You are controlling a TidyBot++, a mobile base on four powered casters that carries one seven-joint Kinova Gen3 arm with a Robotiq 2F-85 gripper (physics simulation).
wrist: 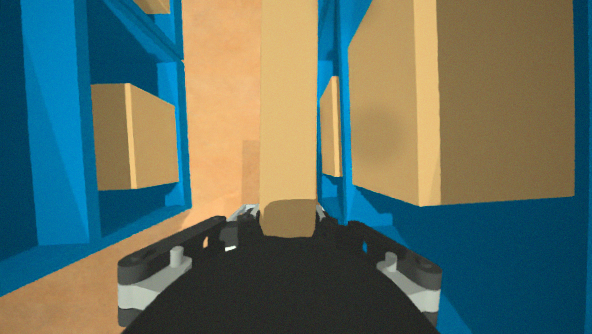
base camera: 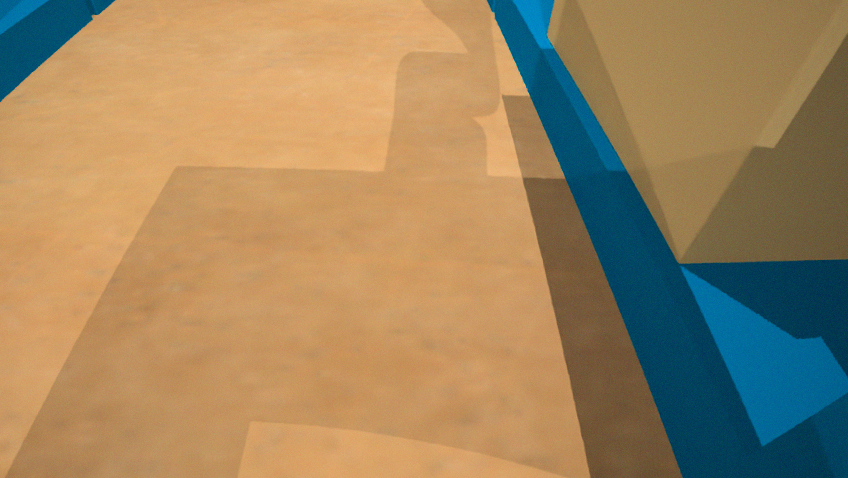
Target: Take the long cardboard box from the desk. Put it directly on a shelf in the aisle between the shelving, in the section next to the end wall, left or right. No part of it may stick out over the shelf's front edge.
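Frame: origin at the arm's base, x back, y right, z up, level; metres.
Seen in the pictures: gripper, fingertip midpoint: (wrist: 287, 213).
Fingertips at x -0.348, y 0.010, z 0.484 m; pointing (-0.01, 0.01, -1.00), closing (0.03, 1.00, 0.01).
A point is followed by its place in that frame.
The long cardboard box (wrist: 288, 110) {y 0.008, x -0.446, z 0.510 m} is held in my gripper (wrist: 287, 213) {y 0.010, x -0.348, z 0.484 m}, which is shut on its near end. The box points straight ahead, up through the wrist view and out at its top edge, over the aisle floor and close beside the right shelving (wrist: 344, 125) {y 0.191, x -0.527, z 0.136 m}. Its far end is hidden. The left shelving (wrist: 57, 125) {y -0.694, x -0.500, z 0.137 m} stands across the aisle. The blue shelving on the right (base camera: 617, 285) {y 0.200, x -0.370, z -0.383 m} also shows in the base camera view. The box and the gripper do not show there. The end wall does not show in either view.
A large cardboard box (base camera: 682, 89) (wrist: 505, 100) stands on the right shelving, near my gripper. A smaller box (wrist: 331, 130) {y 0.208, x -0.556, z -0.082 m} stands farther along that side. Another box (wrist: 152, 137) {y -0.646, x -0.510, z -0.149 m} stands on the left shelving. The aisle floor (base camera: 267, 118) {y -0.200, x -0.651, z -0.396 m} (wrist: 220, 100) {y -0.429, x -0.791, z -0.396 m} runs between both sides.
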